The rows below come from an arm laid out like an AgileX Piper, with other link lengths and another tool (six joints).
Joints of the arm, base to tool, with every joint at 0 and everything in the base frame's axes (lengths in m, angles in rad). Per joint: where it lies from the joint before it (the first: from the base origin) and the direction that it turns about. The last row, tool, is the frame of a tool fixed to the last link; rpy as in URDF.
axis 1: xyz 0 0 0.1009 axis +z
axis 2: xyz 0 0 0 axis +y
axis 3: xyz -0.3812 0 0.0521 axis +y
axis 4: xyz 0.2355 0 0.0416 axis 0.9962 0 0.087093
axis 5: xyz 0 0 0 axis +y
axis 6: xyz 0.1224 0 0.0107 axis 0.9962 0 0.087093
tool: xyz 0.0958 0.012 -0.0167 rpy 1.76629 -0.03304 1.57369
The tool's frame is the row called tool.
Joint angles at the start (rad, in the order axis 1, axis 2, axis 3, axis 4, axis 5, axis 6):
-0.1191 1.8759 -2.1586 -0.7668 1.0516 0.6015
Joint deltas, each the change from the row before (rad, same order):
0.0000 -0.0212 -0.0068 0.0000 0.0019 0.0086
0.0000 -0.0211 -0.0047 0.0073 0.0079 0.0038
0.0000 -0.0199 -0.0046 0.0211 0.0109 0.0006
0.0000 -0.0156 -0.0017 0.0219 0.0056 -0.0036
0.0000 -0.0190 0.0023 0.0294 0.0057 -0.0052
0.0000 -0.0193 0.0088 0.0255 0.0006 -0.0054
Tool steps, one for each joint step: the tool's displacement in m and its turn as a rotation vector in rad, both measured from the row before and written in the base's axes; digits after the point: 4 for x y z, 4 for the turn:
-0.0074 0.0009 0.0133 0.0026 -0.0324 -0.0046
-0.0083 0.0017 0.0106 0.0088 -0.0236 -0.0035
-0.0076 0.0036 0.0079 0.0205 -0.0194 0.0020
-0.0053 0.0038 0.0053 0.0173 -0.0132 0.0077
-0.0061 0.0052 0.0047 0.0228 -0.0122 0.0121
-0.0056 0.0049 0.0037 0.0178 -0.0092 0.0137

